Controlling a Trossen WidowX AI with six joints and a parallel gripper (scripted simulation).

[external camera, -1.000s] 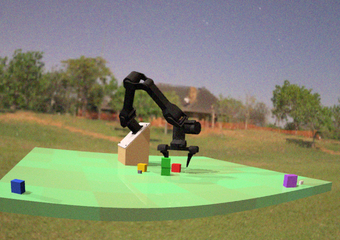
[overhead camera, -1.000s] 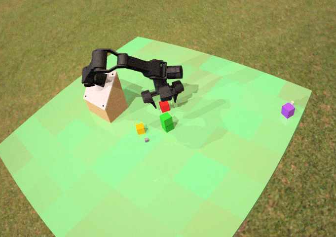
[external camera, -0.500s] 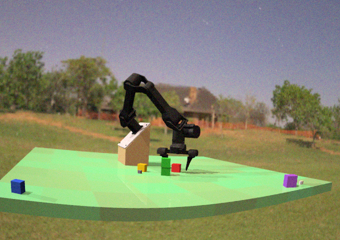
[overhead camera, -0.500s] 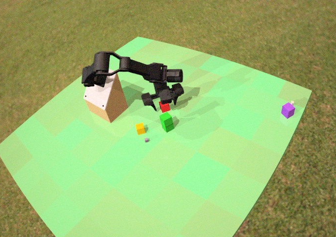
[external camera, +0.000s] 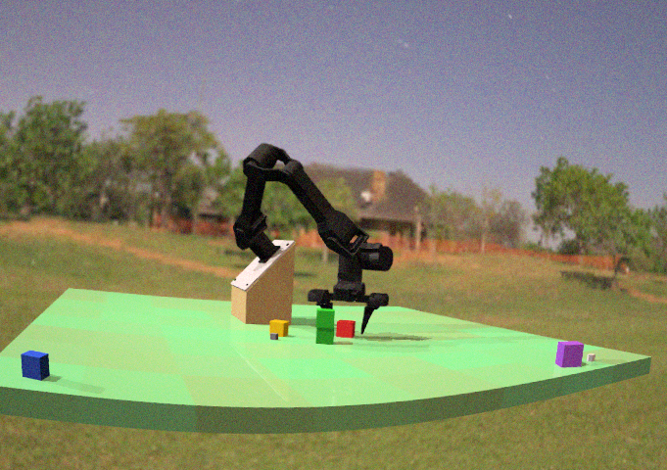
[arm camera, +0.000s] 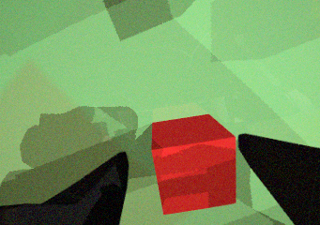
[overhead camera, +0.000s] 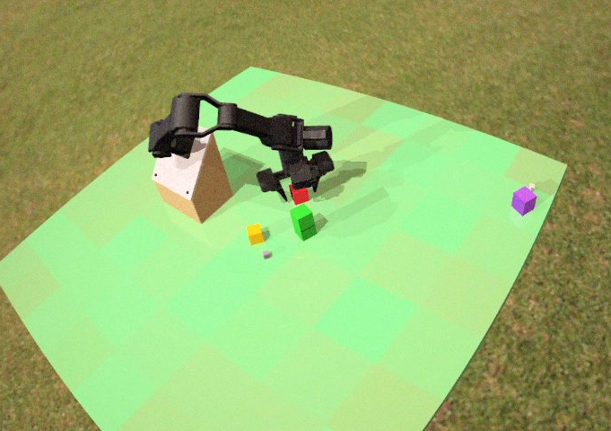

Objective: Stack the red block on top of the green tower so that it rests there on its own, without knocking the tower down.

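My gripper tip is now 5 cm short of the tiny grey cube and 20 cm to the left of it. The rest, counted from my gripper tip: red block (1 cm above); purple block (53 cm ahead, 25 cm to the left, 1 cm above); yellow block (1 cm behind, 17 cm to the right, 1 cm above).
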